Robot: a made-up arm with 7 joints. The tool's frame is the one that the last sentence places. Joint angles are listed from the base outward.
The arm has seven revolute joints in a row. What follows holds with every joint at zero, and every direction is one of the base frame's.
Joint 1 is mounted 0.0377 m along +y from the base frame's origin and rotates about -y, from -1.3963 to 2 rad.
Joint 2 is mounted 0.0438 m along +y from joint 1 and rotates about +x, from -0.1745 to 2 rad.
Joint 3 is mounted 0.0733 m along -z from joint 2 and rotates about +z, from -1.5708 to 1.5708 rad.
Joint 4 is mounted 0.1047 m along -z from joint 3 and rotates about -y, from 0 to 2.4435 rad.
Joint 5 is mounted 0.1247 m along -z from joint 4 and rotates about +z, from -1.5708 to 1.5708 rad.
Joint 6 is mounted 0.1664 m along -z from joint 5 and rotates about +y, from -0.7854 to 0.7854 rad.
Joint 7 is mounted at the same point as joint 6 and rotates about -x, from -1.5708 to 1.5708 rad.
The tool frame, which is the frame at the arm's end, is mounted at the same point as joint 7; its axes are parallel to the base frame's.
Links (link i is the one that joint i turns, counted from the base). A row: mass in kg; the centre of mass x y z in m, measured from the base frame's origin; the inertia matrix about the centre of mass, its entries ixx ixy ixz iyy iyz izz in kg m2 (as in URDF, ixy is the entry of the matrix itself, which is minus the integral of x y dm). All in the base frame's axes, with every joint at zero. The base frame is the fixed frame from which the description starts. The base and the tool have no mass.
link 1: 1.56; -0.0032 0.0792 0.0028; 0.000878 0 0 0.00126 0 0.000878
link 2: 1.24; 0.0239 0.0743 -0.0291; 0.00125 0 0 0.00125 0 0.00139
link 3: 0.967; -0.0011 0.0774 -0.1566; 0.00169 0 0 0.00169 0 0.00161
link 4: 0.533; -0.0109 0.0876 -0.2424; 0.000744 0 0 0.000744 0 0.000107
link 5: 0.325; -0.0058 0.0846 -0.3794; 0.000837 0 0 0.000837 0 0.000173
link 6: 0.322; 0.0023 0.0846 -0.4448; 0.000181 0 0 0.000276 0 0.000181
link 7: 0.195; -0.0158 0.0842 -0.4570; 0.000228 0 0 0.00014 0 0.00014
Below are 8 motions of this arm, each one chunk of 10 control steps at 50 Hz.
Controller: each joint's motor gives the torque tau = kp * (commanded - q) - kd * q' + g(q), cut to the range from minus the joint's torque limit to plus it. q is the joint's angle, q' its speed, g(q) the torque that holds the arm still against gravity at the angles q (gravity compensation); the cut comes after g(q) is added. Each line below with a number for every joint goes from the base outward.
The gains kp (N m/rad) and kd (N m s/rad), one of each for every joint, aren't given. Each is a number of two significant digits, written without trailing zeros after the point. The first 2 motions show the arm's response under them.
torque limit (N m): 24 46 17 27 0.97 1.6 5.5
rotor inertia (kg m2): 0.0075 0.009 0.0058 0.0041 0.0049 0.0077 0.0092
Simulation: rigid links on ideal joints. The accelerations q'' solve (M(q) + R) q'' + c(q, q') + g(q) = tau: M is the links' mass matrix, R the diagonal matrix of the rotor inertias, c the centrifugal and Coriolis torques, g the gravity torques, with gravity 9.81 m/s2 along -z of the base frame. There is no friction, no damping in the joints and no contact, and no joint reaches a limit. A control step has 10 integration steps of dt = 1/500 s. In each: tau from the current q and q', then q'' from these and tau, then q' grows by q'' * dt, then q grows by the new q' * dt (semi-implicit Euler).
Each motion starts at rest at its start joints. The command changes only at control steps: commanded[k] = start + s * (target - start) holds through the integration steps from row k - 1 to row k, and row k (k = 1, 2, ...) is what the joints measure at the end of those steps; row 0 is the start. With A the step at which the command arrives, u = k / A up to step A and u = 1 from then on. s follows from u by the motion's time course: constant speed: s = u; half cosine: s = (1 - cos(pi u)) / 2; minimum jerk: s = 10 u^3 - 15 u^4 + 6 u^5; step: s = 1 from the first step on.
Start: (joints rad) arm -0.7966 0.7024 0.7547 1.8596 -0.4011 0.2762 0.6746
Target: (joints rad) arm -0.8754 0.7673 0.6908 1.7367 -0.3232 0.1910 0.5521
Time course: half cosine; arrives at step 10
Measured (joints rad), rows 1 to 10:
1: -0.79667 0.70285 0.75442 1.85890 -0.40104 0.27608 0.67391
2: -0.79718 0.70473 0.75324 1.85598 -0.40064 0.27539 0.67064
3: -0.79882 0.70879 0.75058 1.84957 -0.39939 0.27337 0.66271
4: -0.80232 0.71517 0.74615 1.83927 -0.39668 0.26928 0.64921
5: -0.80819 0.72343 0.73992 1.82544 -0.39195 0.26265 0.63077
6: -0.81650 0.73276 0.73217 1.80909 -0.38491 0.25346 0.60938
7: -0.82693 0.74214 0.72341 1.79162 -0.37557 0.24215 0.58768
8: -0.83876 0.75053 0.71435 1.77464 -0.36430 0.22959 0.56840
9: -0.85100 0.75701 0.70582 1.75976 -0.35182 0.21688 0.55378
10: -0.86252 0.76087 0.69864 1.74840 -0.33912 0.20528 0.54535
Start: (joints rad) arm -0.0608 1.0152 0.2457 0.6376 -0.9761 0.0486 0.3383
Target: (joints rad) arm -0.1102 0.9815 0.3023 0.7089 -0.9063 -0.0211 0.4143
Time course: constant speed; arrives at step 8
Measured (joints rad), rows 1 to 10:
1: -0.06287 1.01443 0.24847 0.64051 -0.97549 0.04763 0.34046
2: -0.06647 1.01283 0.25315 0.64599 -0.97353 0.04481 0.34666
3: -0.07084 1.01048 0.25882 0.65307 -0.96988 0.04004 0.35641
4: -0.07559 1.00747 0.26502 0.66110 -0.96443 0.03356 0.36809
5: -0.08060 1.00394 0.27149 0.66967 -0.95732 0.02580 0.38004
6: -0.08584 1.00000 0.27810 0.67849 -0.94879 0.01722 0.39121
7: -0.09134 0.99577 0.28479 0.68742 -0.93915 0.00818 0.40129
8: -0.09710 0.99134 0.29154 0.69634 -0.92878 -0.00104 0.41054
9: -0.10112 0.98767 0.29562 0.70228 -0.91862 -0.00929 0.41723
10: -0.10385 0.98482 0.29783 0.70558 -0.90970 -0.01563 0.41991
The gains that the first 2 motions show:
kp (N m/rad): 31 57 39 69 1.6 4.3 12
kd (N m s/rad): 1.5 2.8 1.7 2.8 0.07 0.23 0.26
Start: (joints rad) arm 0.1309 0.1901 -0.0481 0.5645 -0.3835 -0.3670 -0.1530
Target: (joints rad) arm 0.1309 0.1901 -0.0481 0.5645 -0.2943 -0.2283 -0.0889
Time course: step
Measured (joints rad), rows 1 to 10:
1: 0.13085 0.19018 -0.04806 0.56434 -0.37791 -0.35384 -0.13837
2: 0.13067 0.19036 -0.04801 0.56427 -0.36469 -0.32642 -0.11110
3: 0.13048 0.19055 -0.04798 0.56429 -0.34728 -0.29527 -0.08710
4: 0.13036 0.19067 -0.04795 0.56435 -0.32859 -0.26696 -0.07415
5: 0.13036 0.19069 -0.04794 0.56442 -0.31083 -0.24479 -0.07245
6: 0.13046 0.19060 -0.04795 0.56448 -0.29556 -0.22961 -0.07779
7: 0.13063 0.19042 -0.04799 0.56453 -0.28370 -0.22080 -0.08509
8: 0.13082 0.19019 -0.04805 0.56457 -0.27565 -0.21700 -0.09073
9: 0.13101 0.18994 -0.04813 0.56460 -0.27134 -0.21664 -0.09326
10: 0.13116 0.18972 -0.04820 0.56462 -0.27035 -0.21827 -0.09306

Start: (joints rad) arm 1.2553 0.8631 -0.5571 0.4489 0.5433 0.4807 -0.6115
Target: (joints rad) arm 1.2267 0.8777 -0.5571 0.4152 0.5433 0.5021 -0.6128
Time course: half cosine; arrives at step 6
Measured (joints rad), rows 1 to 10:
1: 1.25540 0.86304 -0.55711 0.44840 0.54327 0.48090 -0.61152
2: 1.25552 0.86295 -0.55711 0.44654 0.54319 0.48182 -0.61163
3: 1.25518 0.86313 -0.55709 0.44292 0.54304 0.48397 -0.61186
4: 1.25369 0.86396 -0.55702 0.43778 0.54287 0.48747 -0.61221
5: 1.25056 0.86570 -0.55693 0.43192 0.54274 0.49189 -0.61259
6: 1.24572 0.86837 -0.55684 0.42643 0.54272 0.49633 -0.61290
7: 1.23976 0.87159 -0.55681 0.42191 0.54283 0.49990 -0.61303
8: 1.23359 0.87482 -0.55684 0.41830 0.54302 0.50215 -0.61301
9: 1.22792 0.87766 -0.55693 0.41552 0.54325 0.50313 -0.61290
10: 1.22322 0.87988 -0.55704 0.41350 0.54349 0.50311 -0.61278

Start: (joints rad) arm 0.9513 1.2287 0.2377 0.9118 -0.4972 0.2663 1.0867
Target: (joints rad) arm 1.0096 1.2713 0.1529 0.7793 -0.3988 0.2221 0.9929
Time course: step
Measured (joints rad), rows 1 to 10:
1: 0.97721 1.23810 0.20244 0.87787 -0.49377 0.26519 1.06481
2: 0.99253 1.24799 0.17956 0.84000 -0.48305 0.25941 1.02489
3: 0.99702 1.25615 0.16924 0.81131 -0.46569 0.24974 0.99014
4: 0.99759 1.26240 0.16417 0.79248 -0.44427 0.23863 0.97159
5: 0.99789 1.26670 0.16116 0.78185 -0.42195 0.22840 0.96930
6: 0.99914 1.26936 0.15904 0.77704 -0.40148 0.22058 0.97709
7: 1.00127 1.27085 0.15741 0.77575 -0.38485 0.21573 0.98762
8: 1.00377 1.27164 0.15619 0.77621 -0.37318 0.21365 0.99566
9: 1.00615 1.27205 0.15531 0.77729 -0.36670 0.21369 0.99921
10: 1.00809 1.27230 0.15472 0.77834 -0.36503 0.21504 0.99884

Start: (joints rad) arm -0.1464 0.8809 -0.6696 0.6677 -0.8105 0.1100 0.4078
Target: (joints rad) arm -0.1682 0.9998 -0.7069 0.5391 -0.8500 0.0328 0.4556
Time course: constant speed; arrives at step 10
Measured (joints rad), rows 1 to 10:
1: -0.14520 0.88113 -0.67157 0.66491 -0.81102 0.10964 0.40890
2: -0.14372 0.88269 -0.67484 0.65924 -0.81262 0.10829 0.41207
3: -0.14283 0.88637 -0.67864 0.65124 -0.81548 0.10555 0.41704
4: -0.14301 0.89254 -0.68252 0.64132 -0.81949 0.10129 0.42298
5: -0.14439 0.90116 -0.68628 0.62985 -0.82435 0.09558 0.42902
6: -0.14692 0.91199 -0.68985 0.61717 -0.82967 0.08861 0.43463
7: -0.15038 0.92461 -0.69326 0.60360 -0.83505 0.08062 0.43966
8: -0.15451 0.93851 -0.69656 0.58945 -0.84015 0.07191 0.44426
9: -0.15899 0.95322 -0.69980 0.57499 -0.84474 0.06278 0.44866
10: -0.16351 0.96826 -0.70304 0.56046 -0.84871 0.05345 0.45308

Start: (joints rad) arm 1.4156 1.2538 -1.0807 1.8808 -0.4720 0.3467 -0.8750
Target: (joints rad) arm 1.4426 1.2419 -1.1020 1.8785 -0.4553 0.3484 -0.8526
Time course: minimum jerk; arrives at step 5
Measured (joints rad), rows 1 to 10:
1: 1.41600 1.25372 -1.08114 1.88071 -0.47194 0.34670 -0.87470
2: 1.41815 1.25324 -1.08344 1.88024 -0.47154 0.34672 -0.87282
3: 1.42258 1.25194 -1.08800 1.87935 -0.47038 0.34679 -0.86800
4: 1.42804 1.24982 -1.09323 1.87846 -0.46823 0.34691 -0.86078
5: 1.43271 1.24736 -1.09710 1.87809 -0.46527 0.34713 -0.85378
6: 1.43614 1.24508 -1.09933 1.87825 -0.46193 0.34746 -0.84936
7: 1.43863 1.24325 -1.10047 1.87864 -0.45864 0.34785 -0.84810
8: 1.44044 1.24194 -1.10099 1.87901 -0.45574 0.34826 -0.84910
9: 1.44174 1.24114 -1.10118 1.87925 -0.45345 0.34862 -0.85100
10: 1.44262 1.24077 -1.10122 1.87932 -0.45188 0.34886 -0.85268

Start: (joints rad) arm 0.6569 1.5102 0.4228 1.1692 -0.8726 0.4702 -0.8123
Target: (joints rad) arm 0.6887 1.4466 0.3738 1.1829 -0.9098 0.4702 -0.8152
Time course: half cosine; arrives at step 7
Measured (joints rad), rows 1 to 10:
1: 0.65770 1.50979 0.42229 1.16944 -0.87275 0.47016 -0.81233
2: 0.66065 1.50799 0.42042 1.17039 -0.87347 0.47001 -0.81249
3: 0.66618 1.50391 0.41678 1.17228 -0.87527 0.46971 -0.81284
4: 0.67362 1.49728 0.41143 1.17489 -0.87850 0.46927 -0.81338
5: 0.68147 1.48850 0.40480 1.17771 -0.88319 0.46879 -0.81404
6: 0.68792 1.47856 0.39761 1.18016 -0.88905 0.46839 -0.81469
7: 0.69132 1.46887 0.39075 1.18176 -0.89541 0.46823 -0.81518
8: 0.69142 1.46050 0.38464 1.18241 -0.90156 0.46839 -0.81545
9: 0.68938 1.45372 0.37927 1.18243 -0.90698 0.46885 -0.81550
10: 0.68643 1.44841 0.37473 1.18218 -0.91139 0.46954 -0.81544

